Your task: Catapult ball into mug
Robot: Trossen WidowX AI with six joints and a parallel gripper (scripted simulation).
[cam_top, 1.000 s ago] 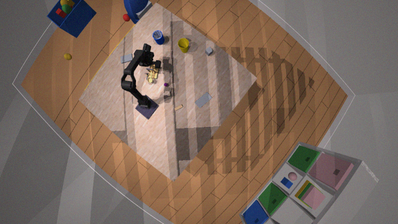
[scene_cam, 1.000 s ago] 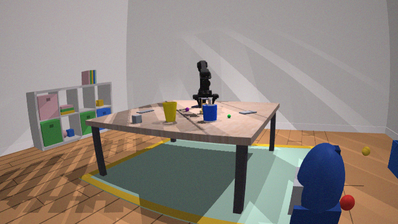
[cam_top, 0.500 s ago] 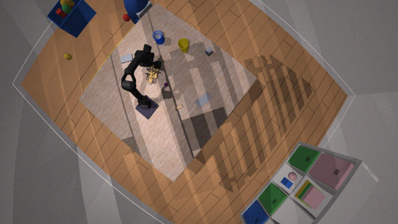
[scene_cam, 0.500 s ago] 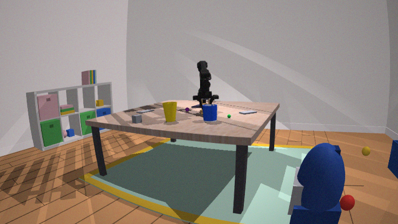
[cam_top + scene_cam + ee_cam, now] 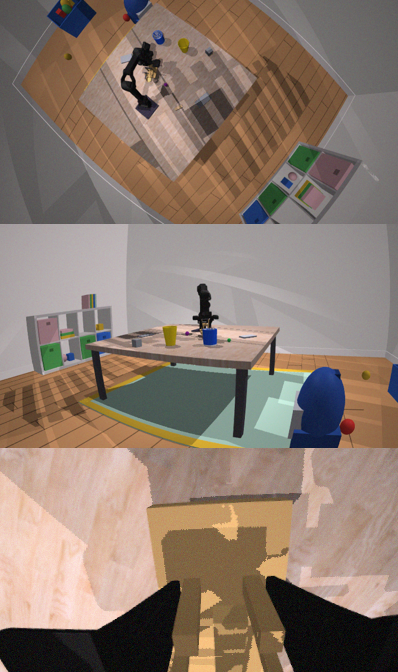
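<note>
My gripper tip is now 190 mm to the left of the purple ball, 60 mm past it and 50 mm above it. The rest, counted from my gripper tip: blue mug (250 mm ahead, 130 mm to the left, 30 mm below); wooden catapult (60 mm behind, 30 mm to the right, 20 mm above); small green ball (220 mm to the left, 120 mm ahead, 50 mm below).
</note>
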